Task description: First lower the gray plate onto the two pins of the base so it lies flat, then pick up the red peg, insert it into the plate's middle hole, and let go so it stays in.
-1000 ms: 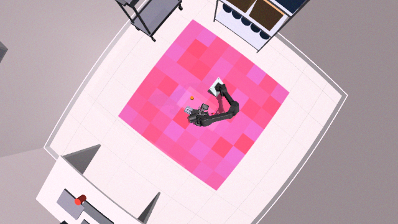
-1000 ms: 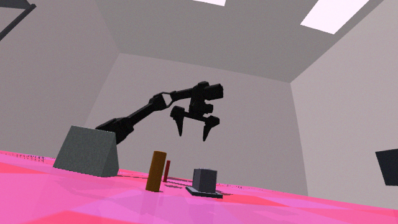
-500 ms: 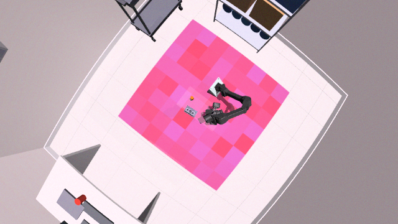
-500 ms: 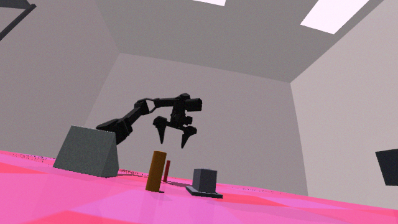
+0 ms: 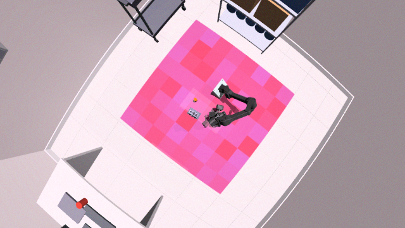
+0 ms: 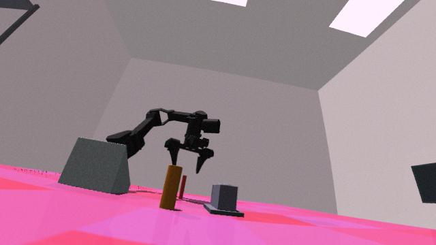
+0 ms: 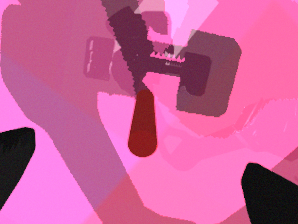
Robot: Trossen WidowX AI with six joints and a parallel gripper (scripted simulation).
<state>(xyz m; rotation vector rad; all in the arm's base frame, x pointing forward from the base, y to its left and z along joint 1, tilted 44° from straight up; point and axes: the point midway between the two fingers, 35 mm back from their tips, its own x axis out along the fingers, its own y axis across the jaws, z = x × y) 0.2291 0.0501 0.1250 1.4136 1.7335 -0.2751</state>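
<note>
Now: gripper tip 50 mm above the red peg. Also, from my gripper tip: gray plate: 120 mm ahead, 190 mm to the right, 50 mm below; then base: 120 mm ahead, 190 mm to the right, 90 mm below; then orange cylinder: 250 mm to the right, 50 mm below.
</note>
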